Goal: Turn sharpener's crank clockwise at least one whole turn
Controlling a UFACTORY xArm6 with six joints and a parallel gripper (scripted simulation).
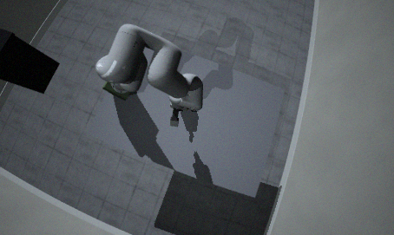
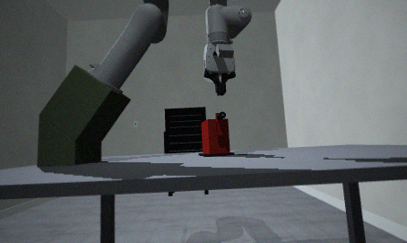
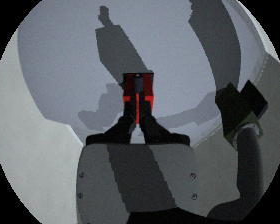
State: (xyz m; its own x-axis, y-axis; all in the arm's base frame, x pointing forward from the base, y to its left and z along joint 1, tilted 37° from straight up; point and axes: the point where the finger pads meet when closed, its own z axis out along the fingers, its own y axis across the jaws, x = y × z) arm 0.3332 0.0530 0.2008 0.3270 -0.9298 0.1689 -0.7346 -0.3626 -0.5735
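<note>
Now: hand 10 mm past the crank knob, 10 mm to the right of it and 90 mm above it.
</note>
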